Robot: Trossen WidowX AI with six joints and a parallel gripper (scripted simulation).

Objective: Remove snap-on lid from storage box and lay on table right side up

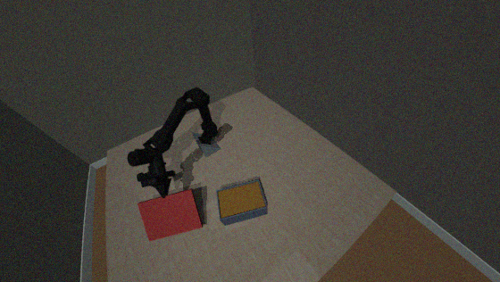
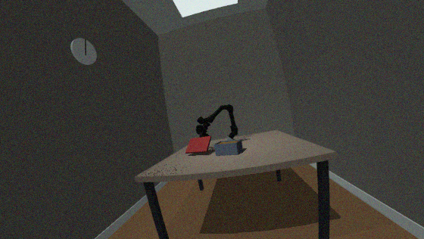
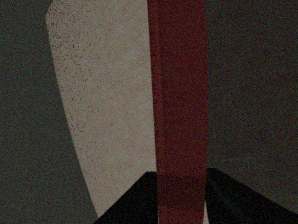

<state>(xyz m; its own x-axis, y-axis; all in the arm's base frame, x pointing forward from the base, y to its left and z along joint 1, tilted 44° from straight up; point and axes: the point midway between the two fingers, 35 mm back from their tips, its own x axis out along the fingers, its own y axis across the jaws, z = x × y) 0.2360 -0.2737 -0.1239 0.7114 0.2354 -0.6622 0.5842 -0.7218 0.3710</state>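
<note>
Now: gripper tip 6 cm short of the lid, 2 cm to the left of it and 5 cm above it. The rest, counted from my gripper tip: blue storage box (18 cm ahead, 26 cm to the left, 9 cm below).
</note>
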